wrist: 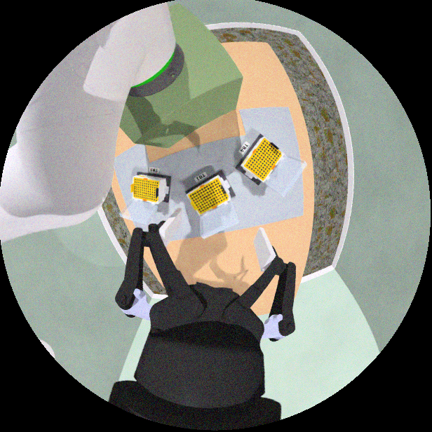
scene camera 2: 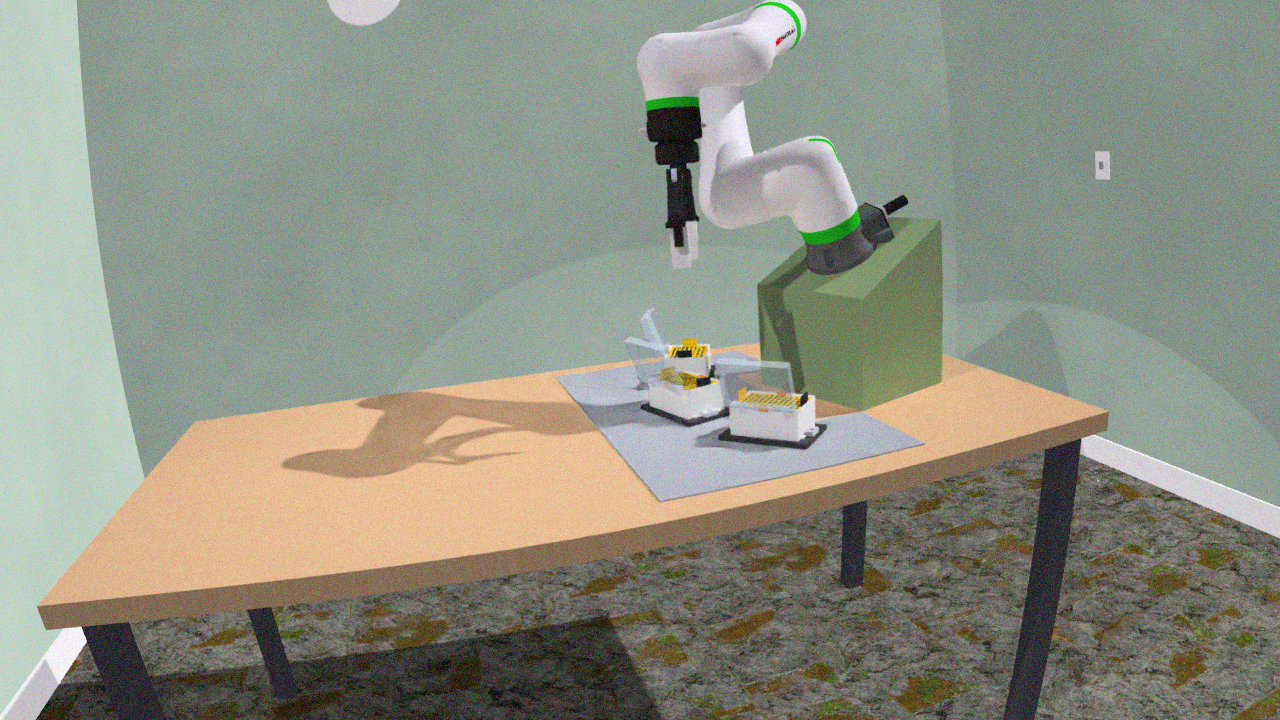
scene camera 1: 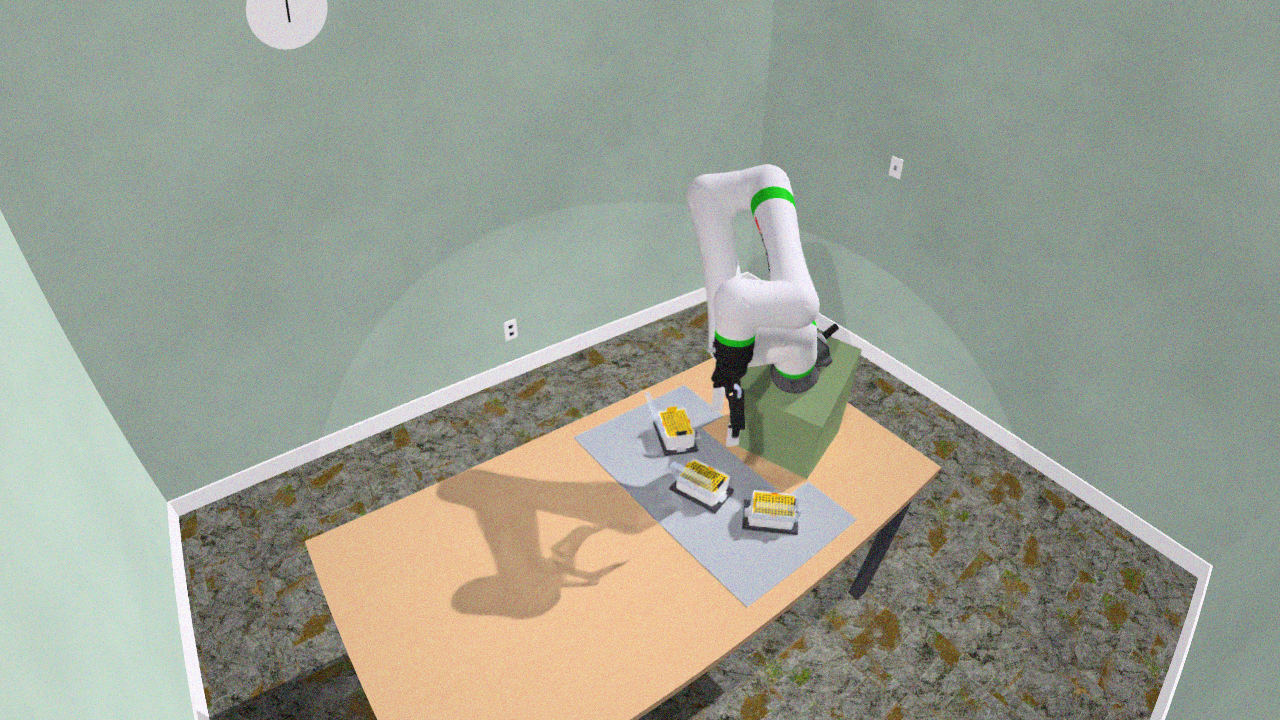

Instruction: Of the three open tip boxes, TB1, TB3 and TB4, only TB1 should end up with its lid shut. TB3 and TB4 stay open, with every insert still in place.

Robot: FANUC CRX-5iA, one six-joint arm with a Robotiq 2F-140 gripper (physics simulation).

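Places are measured from the arm's base along level axes (x ahead, y left, z up), in millimetres.
Pixels of known places: gripper, fingertip midpoint: (scene camera 2: 686, 263) (scene camera 1: 724, 426); arm's base at its link origin: (scene camera 2: 842, 254) (scene camera 1: 795, 371).
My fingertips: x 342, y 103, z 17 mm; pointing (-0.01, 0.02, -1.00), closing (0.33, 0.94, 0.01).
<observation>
Ahead of a thing's pixels: the offset from my fingertips to its top centre. "*": to the spot under its first point. Level surfaces: height alone.
Three white tip boxes with yellow inserts stand open on dark bases. TB1 @[* 67 mm ahead, 26 mm left, 155 mm down] (scene camera 1: 702, 484) (scene camera 2: 686, 398) (wrist: 209, 196) is the middle one; its clear lid @[* 83 mm ahead, 20 mm right, 164 mm down] (scene camera 2: 644, 358) (wrist: 219, 221) stands tilted back. TB4 @[* 40 mm back, 195 mm left, 170 mm down] (scene camera 1: 772, 513) (scene camera 2: 771, 419) (wrist: 262, 158) has its clear lid (scene camera 2: 756, 376) (wrist: 290, 175) raised. The third box @[61 mm back, 269 mm right, 213 mm down] (scene camera 1: 676, 431) (scene camera 2: 688, 360) (wrist: 146, 189), at the left in the wrist view, has a small label, hard to read, and fits TB3; its lid @[* 19 mm ahead, 312 mm right, 168 mm down] (scene camera 2: 650, 327) (wrist: 144, 212) is up. My gripper (scene camera 1: 725, 418) (scene camera 2: 682, 247) (wrist: 219, 225) is open and empty, high above the boxes.
The boxes stand on a grey mat @[280 mm down] (scene camera 1: 751, 573) (scene camera 2: 662, 474) (wrist: 295, 200) on the wooden table @[282 mm down] (scene camera 1: 402, 582) (scene camera 2: 268, 528). The green pedestal (scene camera 1: 783, 434) (scene camera 2: 814, 349) (wrist: 210, 102) carries the arm beside the mat. The arm's shadow falls across the table.
</observation>
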